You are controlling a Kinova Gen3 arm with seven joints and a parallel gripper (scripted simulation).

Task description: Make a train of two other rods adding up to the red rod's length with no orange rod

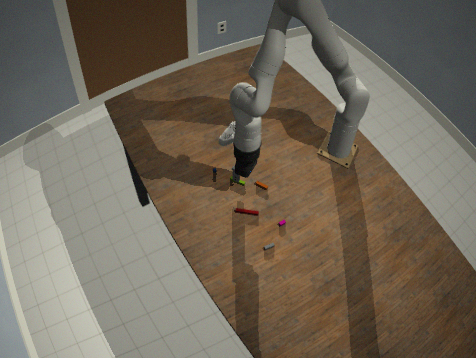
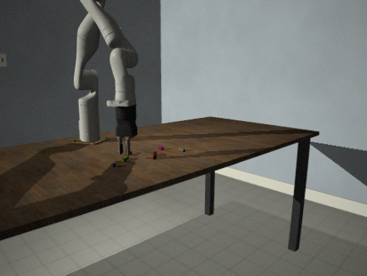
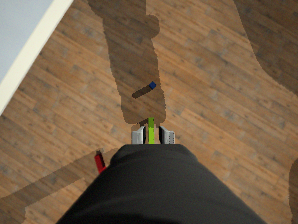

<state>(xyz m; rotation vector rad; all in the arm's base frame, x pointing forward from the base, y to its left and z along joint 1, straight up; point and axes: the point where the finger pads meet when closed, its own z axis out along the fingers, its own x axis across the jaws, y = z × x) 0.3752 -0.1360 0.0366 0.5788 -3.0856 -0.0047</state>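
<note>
The lime rod lies 40 mm below my hand. The rest, counted from my hand: orange rod 60 mm to the left, 40 mm below, 40 mm behind; then small blue rod 80 mm to the right, 40 mm below, 30 mm ahead; then red rod 110 mm to the left, 60 mm ahead, 40 mm below.
</note>
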